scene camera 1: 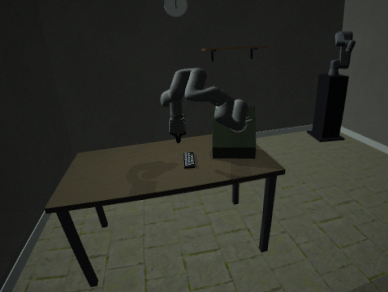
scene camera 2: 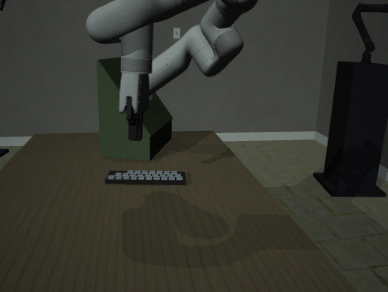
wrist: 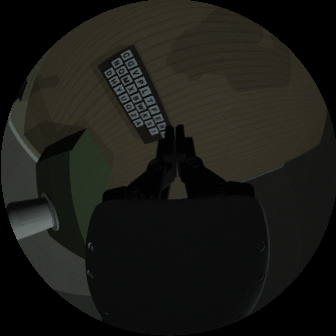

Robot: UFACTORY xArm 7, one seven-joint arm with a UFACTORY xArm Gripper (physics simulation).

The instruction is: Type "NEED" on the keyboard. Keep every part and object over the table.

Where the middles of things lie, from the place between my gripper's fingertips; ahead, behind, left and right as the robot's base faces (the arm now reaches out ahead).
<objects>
Now: hand 6 cm past the dark keyboard (scene camera 2: 114, 177), 2 cm to the right of it and 12 cm above it.
</objects>
